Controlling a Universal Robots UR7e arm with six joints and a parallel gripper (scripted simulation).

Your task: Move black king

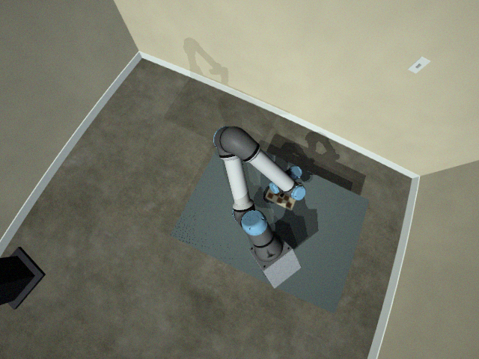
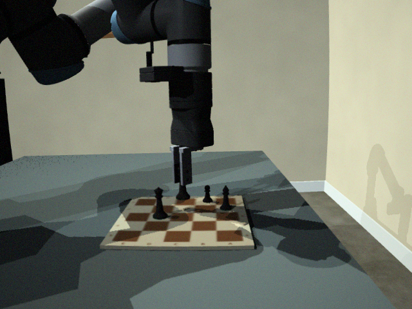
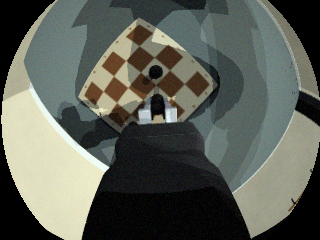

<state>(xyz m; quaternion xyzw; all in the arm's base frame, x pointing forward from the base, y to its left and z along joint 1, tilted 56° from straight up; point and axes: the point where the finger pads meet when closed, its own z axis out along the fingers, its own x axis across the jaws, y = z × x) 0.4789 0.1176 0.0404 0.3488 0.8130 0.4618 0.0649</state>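
Right now my hand is 40 mm to the left of the black queen, 40 mm above it and 30 mm past it. From my hand the other things lie so: chessboard: 70 mm below, 40 mm to the right, 10 mm ahead; black pawn: 50 mm to the left, 50 mm below, 30 mm ahead; black king: 10 mm below.
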